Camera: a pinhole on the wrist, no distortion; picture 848 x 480 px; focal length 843.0 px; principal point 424.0 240.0 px. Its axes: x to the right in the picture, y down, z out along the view. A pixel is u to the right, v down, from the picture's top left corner.
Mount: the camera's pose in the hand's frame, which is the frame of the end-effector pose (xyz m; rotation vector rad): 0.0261 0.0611 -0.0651 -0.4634 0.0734 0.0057
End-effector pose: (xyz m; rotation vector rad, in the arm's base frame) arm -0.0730 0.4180 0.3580 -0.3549 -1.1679 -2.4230
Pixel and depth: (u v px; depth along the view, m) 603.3 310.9 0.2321
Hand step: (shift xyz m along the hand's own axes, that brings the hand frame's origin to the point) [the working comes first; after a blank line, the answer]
In the camera's frame: 0.0494 0.0195 0.2321

0.0910 0.1817 0.1296
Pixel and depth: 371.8 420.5 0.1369
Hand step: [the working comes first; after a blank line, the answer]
In the camera's frame: -0.0085 0.0293 0.1369

0.0265 0.1486 0.0445
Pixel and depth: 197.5 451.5 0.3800
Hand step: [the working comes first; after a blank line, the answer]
In the camera's frame: -0.1021 0.0953 0.3800

-0.0515 0.3173 0.2386
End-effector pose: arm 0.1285 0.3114 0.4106 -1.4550 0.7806 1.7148
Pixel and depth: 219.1 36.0 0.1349
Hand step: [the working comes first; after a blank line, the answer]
In the camera's frame: -0.0328 -0.0326 0.1349

0.0035 0.0925 0.0722
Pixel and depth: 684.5 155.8 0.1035
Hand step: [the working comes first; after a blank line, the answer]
In the camera's frame: 0.0320 -0.0103 0.1035

0.0654 0.0977 0.0295
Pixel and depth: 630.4 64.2 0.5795
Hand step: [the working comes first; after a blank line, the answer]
In the camera's frame: 0.1419 -0.1208 0.5795

0.2105 0.2103 0.4955
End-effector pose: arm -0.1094 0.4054 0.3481 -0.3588 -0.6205 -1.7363
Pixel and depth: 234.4 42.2 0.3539
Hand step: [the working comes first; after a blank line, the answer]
In the camera's frame: -0.0796 -0.0830 0.3539

-0.0269 0.1458 0.2934
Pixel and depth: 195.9 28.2 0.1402
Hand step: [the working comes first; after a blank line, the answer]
In the camera's frame: -0.0379 -0.0352 0.1402

-0.0012 0.0927 0.0784
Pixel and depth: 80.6 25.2 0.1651
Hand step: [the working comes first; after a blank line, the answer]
In the camera's frame: -0.0673 -0.0421 0.1651

-0.0286 0.0980 0.1058
